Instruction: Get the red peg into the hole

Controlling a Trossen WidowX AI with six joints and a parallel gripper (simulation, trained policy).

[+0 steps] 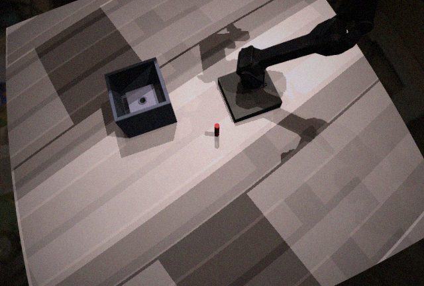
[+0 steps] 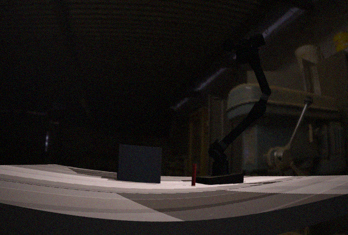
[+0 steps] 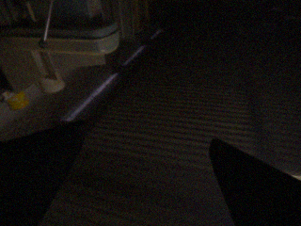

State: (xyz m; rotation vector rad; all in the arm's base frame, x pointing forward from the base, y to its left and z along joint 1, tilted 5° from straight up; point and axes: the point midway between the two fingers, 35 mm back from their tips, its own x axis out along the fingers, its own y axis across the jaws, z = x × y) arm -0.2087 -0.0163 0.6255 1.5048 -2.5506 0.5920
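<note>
My gripper tip is 360 mm short of the red peg, 140 mm to the right of it and 650 mm above it. From my gripper tip the other things lie so: plate 500 mm ahead, 50 mm to the right, 640 mm below.
</note>
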